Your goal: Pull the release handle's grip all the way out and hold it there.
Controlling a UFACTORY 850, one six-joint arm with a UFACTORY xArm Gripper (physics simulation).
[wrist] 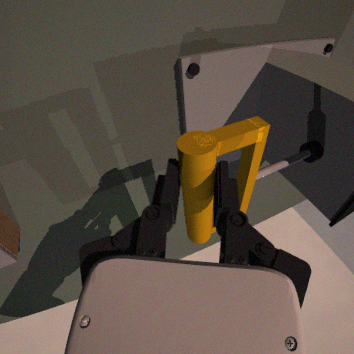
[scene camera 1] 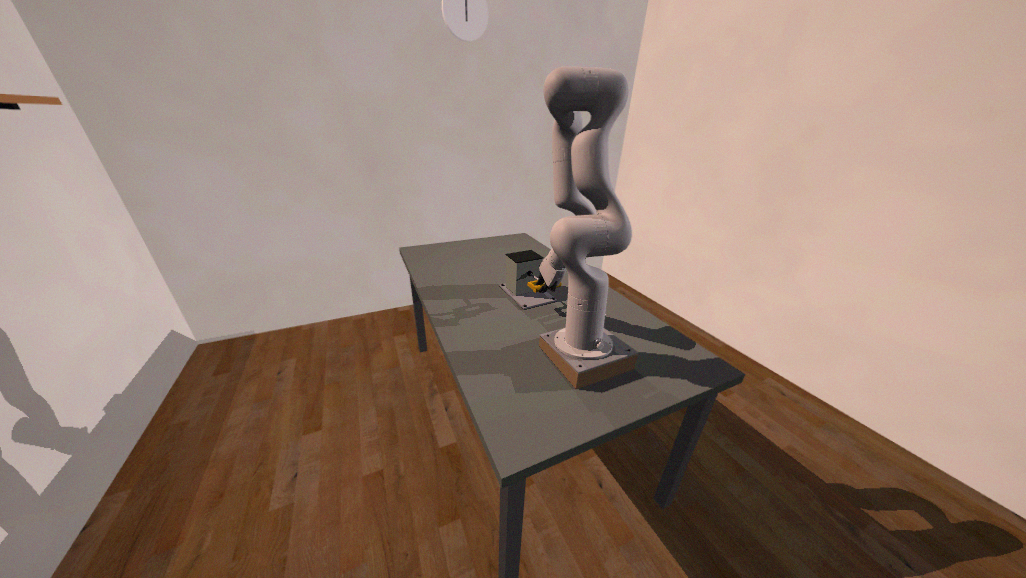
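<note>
The yellow release handle has a round grip bar (wrist: pixel 196 195) and a squared frame (wrist: pixel 255 160); in the scene view part of the yellow handle (scene camera 1: pixel 534 285) shows in front of the box. A light metal rod (wrist: pixel 272 170) runs from the frame to a black collar (wrist: pixel 311 151) on the dark box face, with a length of rod bare between them. My gripper (wrist: pixel 197 171) is shut on the grip bar, one black finger on each side, the right one passing inside the frame. In the scene view the fingertips are small and partly hidden by the arm.
The box (scene camera 1: pixel 514 274) with a black top stands on a light base plate (scene camera 1: pixel 527 304) (wrist: pixel 220 85) with dark bolts, on the grey table (scene camera 1: pixel 459 276). The arm's base block (scene camera 1: pixel 592 371) stands nearer the table's front. Shadows of the arm fall over the table.
</note>
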